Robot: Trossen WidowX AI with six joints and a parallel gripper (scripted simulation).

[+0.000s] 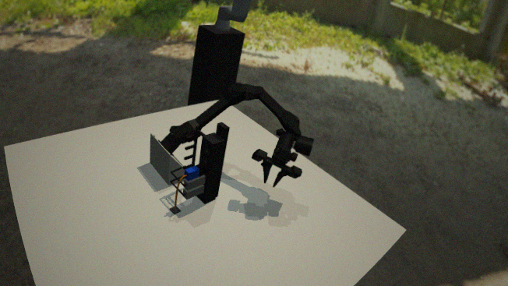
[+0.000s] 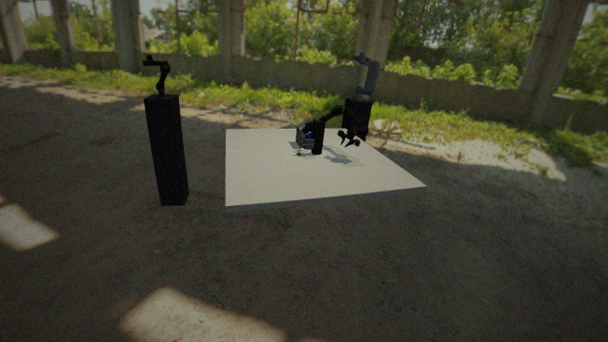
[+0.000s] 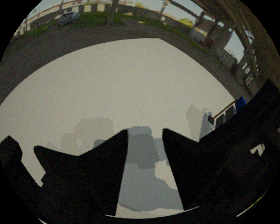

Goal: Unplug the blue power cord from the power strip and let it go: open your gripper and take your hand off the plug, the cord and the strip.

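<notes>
Right now the blue plug is 22 cm to the right of my gripper tip, 14 cm behind it and 4 cm above it. Round my gripper tip: dark foot: 30 cm to the right, 13 cm behind, 12 cm below.
</notes>
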